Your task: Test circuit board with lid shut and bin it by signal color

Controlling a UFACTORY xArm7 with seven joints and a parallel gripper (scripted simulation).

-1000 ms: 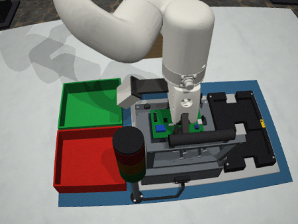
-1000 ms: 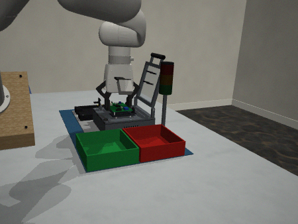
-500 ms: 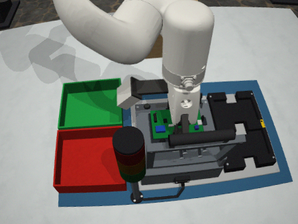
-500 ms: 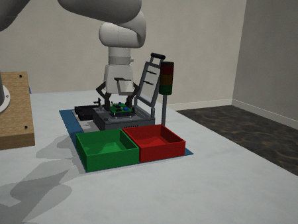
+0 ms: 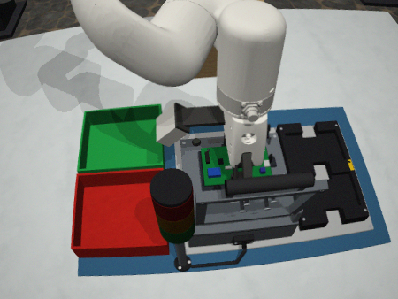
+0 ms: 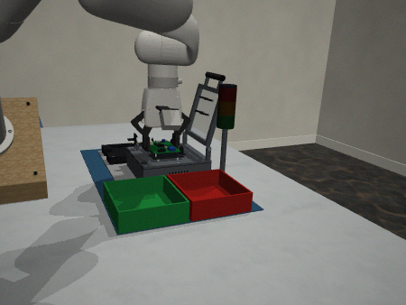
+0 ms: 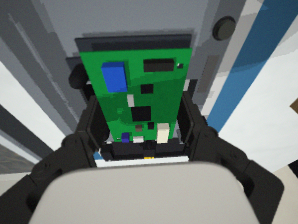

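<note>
The green circuit board is right at my hand. Also, from my hand: tester plate (1 cm to the left, 1 cm below, 1 cm ahead); then tester lid (13 cm ahead, 10 cm above); then latch hook (6 cm to the left, 6 cm behind).
</note>
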